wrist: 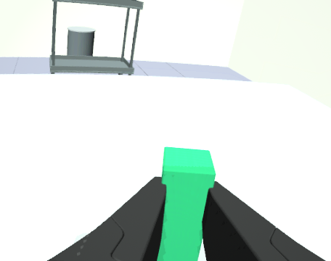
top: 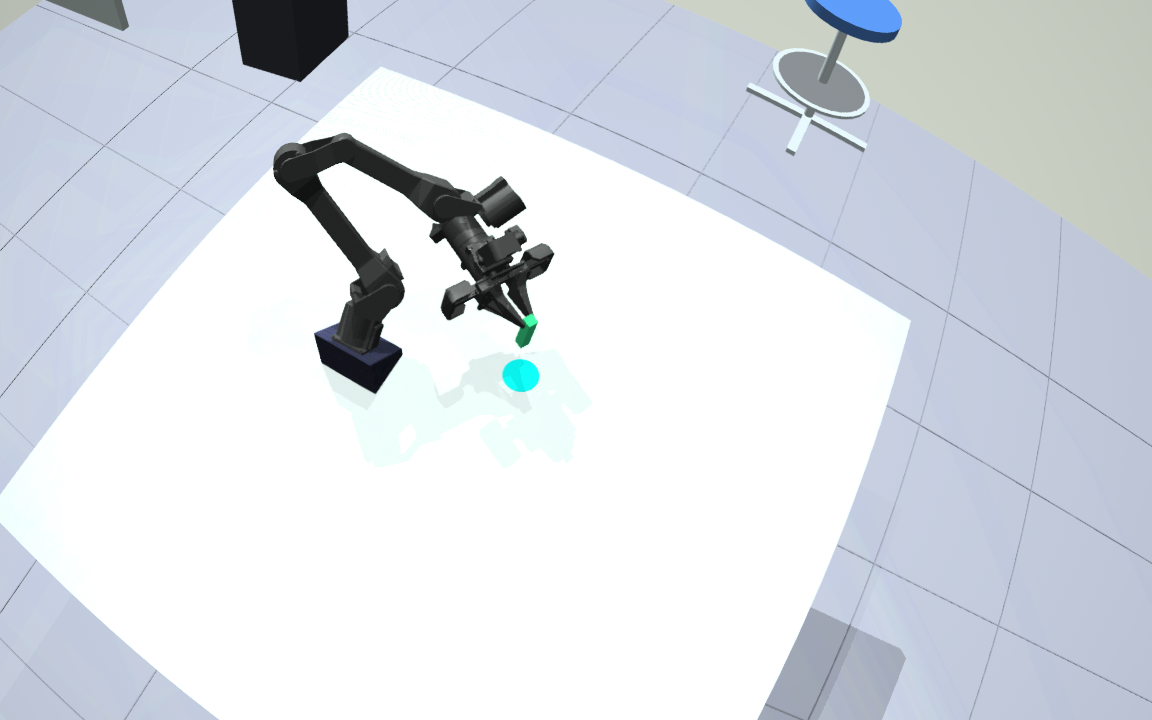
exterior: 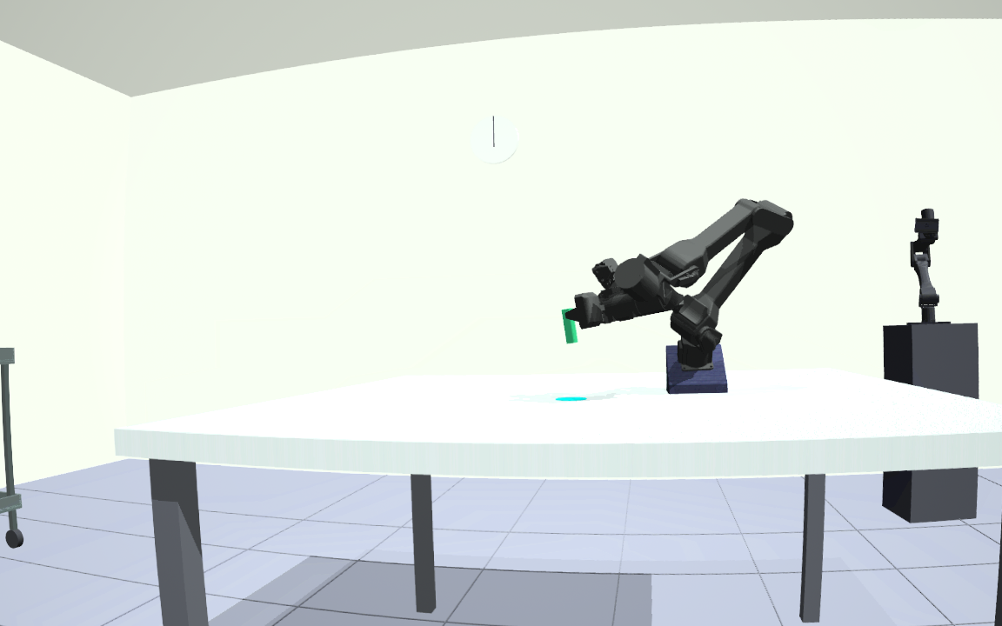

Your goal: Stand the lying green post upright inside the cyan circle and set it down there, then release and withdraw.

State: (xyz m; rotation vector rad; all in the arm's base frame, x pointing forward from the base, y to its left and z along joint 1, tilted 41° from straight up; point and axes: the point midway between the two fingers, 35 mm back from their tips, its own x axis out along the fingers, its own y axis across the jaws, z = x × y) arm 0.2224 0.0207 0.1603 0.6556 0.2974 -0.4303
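The cyan circle is 160 mm below my gripper tip. From my gripper tip the other things lie so: green post: 20 mm below.
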